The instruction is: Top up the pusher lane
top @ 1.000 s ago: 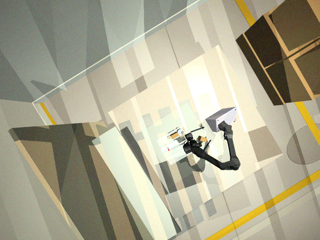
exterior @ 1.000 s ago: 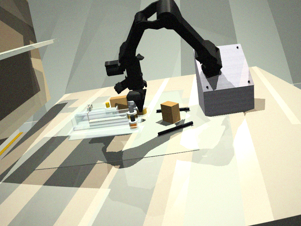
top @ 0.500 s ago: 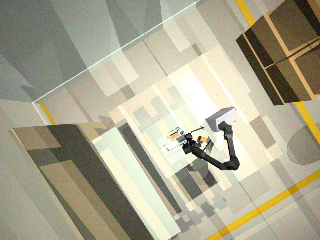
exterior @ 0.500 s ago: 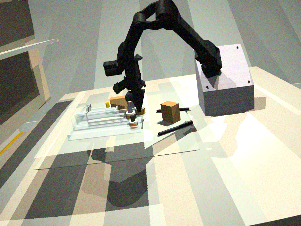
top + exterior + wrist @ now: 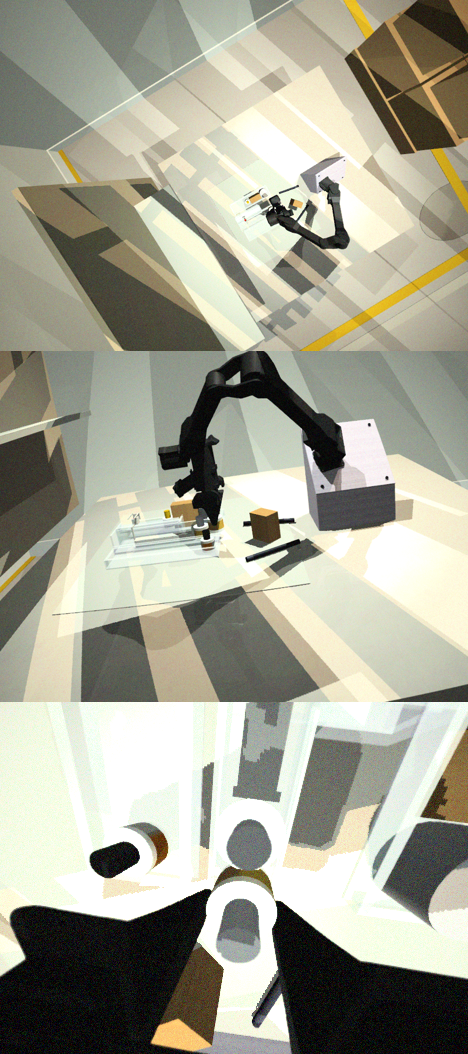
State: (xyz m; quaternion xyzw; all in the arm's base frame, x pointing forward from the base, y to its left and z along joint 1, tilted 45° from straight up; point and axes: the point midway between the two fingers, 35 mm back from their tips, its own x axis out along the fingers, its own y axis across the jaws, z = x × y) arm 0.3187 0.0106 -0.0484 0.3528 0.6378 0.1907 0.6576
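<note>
My gripper tip is 1 cm short of the grey cylinder, 13 cm to the left of it and 2 cm above it. Round my gripper tip: shelf unit: 52 cm ahead, 9 cm to the right, 32 cm above.
</note>
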